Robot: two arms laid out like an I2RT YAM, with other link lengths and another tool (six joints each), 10 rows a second.
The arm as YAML. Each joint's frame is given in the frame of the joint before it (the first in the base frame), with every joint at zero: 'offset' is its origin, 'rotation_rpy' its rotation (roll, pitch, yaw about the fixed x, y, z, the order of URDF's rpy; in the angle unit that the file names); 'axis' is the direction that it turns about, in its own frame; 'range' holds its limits. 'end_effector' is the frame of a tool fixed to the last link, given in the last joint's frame.
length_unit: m
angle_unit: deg
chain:
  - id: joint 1
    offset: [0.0, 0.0, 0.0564]
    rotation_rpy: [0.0, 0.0, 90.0]
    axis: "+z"
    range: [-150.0, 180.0]
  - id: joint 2
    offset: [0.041, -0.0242, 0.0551]
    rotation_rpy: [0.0, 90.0, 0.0]
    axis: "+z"
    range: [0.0, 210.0]
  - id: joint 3
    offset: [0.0, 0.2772, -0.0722]
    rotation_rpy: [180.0, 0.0, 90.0]
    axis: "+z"
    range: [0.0, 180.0]
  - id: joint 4
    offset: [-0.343, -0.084, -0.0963]
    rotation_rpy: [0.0, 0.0, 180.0]
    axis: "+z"
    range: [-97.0, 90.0]
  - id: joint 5
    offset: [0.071, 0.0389, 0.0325]
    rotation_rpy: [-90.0, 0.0, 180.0]
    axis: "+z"
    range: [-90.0, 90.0]
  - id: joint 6
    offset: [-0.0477, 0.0, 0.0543]
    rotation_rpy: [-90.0, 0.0, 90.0]
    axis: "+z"
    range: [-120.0, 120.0]
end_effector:
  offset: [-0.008, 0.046, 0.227]
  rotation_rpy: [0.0, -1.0, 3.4]
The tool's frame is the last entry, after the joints.
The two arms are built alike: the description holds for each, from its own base.
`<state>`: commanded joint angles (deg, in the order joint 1, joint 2, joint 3, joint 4, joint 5, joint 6); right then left.
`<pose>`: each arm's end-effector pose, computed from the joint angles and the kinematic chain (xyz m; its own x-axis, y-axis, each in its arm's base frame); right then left.
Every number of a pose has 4 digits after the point.
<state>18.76 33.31 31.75 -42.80 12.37 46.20 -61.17 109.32 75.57 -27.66 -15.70 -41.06</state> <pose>0.3822 0.0621 0.1145 0.4072 0.8029 0.4354 0.5579 -0.5961 0.5774 0.4163 -0.4862 -0.0247 0.3675 0.9224 -0.1190 0.8123 -0.2560 0.5240</pose>
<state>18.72 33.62 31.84 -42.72 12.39 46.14 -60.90 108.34 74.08 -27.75 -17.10 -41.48</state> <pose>0.3828 0.0620 0.1139 0.4084 0.8035 0.4331 0.5590 -0.5952 0.5773 0.4195 -0.4725 -0.0258 0.3479 0.9322 -0.0998 0.8117 -0.2463 0.5296</pose>
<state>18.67 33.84 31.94 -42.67 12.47 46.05 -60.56 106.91 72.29 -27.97 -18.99 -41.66</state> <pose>0.3833 0.0615 0.1139 0.4094 0.8043 0.4308 0.5590 -0.5942 0.5783 0.4238 -0.4554 -0.0244 0.3272 0.9421 -0.0729 0.8069 -0.2385 0.5404</pose>
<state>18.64 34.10 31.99 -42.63 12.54 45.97 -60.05 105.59 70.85 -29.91 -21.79 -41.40</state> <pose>0.3837 0.0611 0.1131 0.4108 0.8053 0.4275 0.5602 -0.5929 0.5785 0.4289 -0.4294 -0.0240 0.3027 0.9530 -0.0139 0.8020 -0.2469 0.5439</pose>
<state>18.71 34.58 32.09 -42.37 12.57 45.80 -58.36 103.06 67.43 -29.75 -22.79 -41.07</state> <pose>0.3849 0.0619 0.1123 0.4092 0.8078 0.4242 0.5630 -0.5894 0.5794 0.4353 -0.3990 -0.0260 0.2721 0.9622 0.0095 0.8054 -0.2331 0.5450</pose>
